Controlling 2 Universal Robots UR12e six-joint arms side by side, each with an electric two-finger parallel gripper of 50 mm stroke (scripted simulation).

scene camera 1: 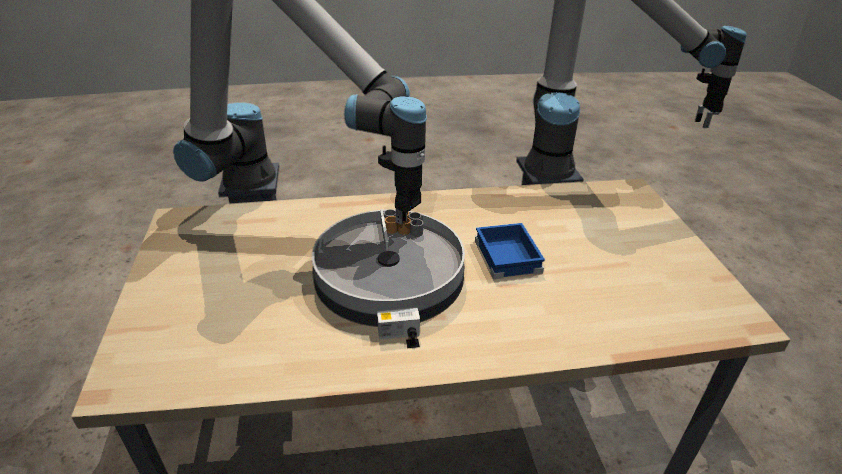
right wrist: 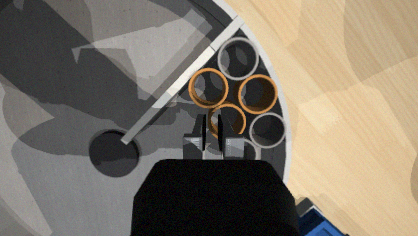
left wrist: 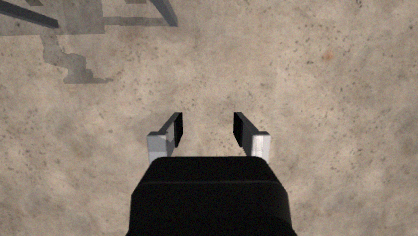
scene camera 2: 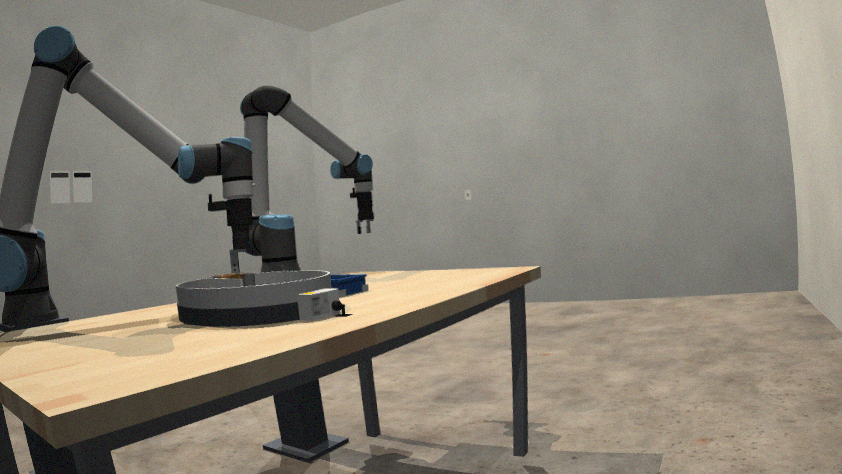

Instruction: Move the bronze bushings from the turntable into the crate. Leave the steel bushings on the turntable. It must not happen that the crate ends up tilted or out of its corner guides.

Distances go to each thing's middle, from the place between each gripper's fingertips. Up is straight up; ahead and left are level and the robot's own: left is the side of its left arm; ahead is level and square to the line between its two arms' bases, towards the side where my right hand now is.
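The blue crate [scene camera 1: 515, 252] is 310 mm to the left of my right hand [scene camera 2: 235, 273], 60 mm ahead of it and 90 mm below it. Going by its middle, the blue crate is nearer to my right hand than to my left hand.
My left hand [scene camera 1: 701, 124], meanwhile, is 890 mm to the left of the blue crate and 580 mm short of it, and it is 150 mm above it.
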